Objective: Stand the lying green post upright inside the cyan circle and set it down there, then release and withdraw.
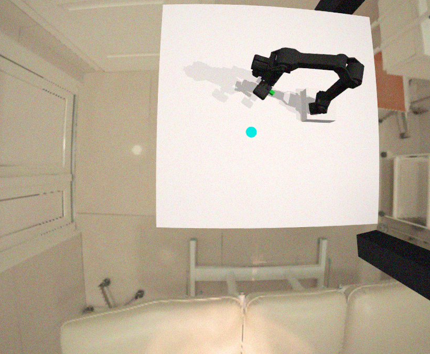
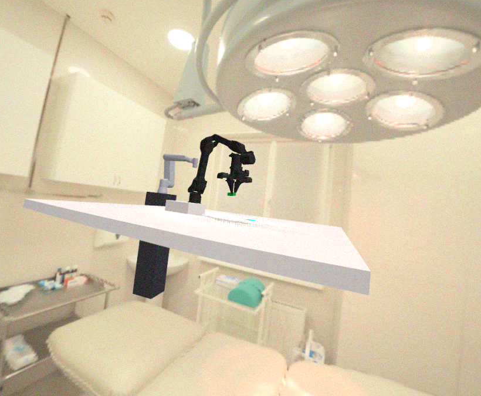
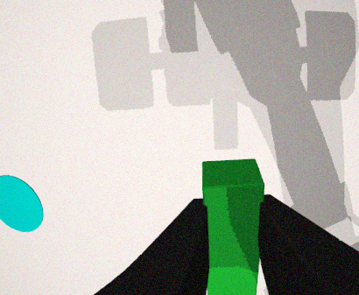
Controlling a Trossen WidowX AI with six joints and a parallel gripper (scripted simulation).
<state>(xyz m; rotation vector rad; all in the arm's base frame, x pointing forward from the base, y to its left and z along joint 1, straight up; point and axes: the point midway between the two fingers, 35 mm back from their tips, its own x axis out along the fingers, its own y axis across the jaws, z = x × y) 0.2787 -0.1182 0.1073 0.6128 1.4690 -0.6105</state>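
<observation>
The green post is 1 cm to the left of my gripper tip and 1 cm behind it.
</observation>
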